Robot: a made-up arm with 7 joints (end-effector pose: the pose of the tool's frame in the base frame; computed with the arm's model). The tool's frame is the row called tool. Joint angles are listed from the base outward.
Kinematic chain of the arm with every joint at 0, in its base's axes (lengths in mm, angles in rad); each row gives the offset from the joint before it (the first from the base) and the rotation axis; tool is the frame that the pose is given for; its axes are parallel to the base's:
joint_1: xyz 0.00 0.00 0.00 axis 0 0.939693 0.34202
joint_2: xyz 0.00 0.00 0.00 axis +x
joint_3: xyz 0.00 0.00 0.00 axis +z
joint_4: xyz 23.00 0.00 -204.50 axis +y
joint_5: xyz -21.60 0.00 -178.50 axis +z
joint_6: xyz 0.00 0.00 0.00 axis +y
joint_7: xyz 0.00 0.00 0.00 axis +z
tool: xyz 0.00 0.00 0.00
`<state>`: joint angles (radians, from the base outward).
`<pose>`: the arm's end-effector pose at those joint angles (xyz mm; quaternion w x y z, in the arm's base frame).
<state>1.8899 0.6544 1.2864 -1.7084 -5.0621 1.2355 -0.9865</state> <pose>-144.7 235.5 72.8 0.9263 0.2624 0.2653 0.0517</pose>
Working (the frame after each row of the table, in the pose's form):
after joint_1: 0.0 0.0 0.0 0.5858 0.0000 0.7616 0.2772
after joint_2: 0.0 0.0 0.0 0.5547 0.1883 0.8103 0.0177
after joint_3: 0.0 0.0 0.0 0.4332 0.6366 0.5355 0.3469
after joint_4: -180.9 59.4 78.0 0.6883 0.6797 0.0250 -0.2522
after joint_5: -144.7 235.5 72.8 0.7086 0.5712 -0.3692 0.1880
after joint_6: -144.7 235.5 72.8 0.7914 0.3568 0.1094 0.4841
after joint_7: -144.7 235.5 72.8 0.9263 0.2624 0.2653 0.0517

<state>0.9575 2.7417 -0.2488 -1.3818 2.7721 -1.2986 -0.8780</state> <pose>237.0 220.5 12.8 0.4458 0.6125 -0.6068 -0.2405</pose>
Working (the frame after each row of the table, in the pose's form):
after joint_1: 0.0 0.0 0.0 0.8876 0.0000 0.4329 0.1576
after joint_2: 0.0 0.0 0.0 0.1763 0.8699 0.2404 -0.3930
after joint_3: 0.0 0.0 0.0 0.1262 0.8333 0.3465 -0.4118
after joint_4: 132.2 112.2 110.8 0.3180 0.3798 0.1866 -0.8484
after joint_5: 237.0 220.5 12.8 0.8924 0.2532 -0.3391 0.1568
after joint_6: 237.0 220.5 12.8 0.5058 0.2965 -0.8096 -0.0282
after joint_7: 237.0 220.5 12.8 0.4458 0.6125 -0.6068 -0.2405

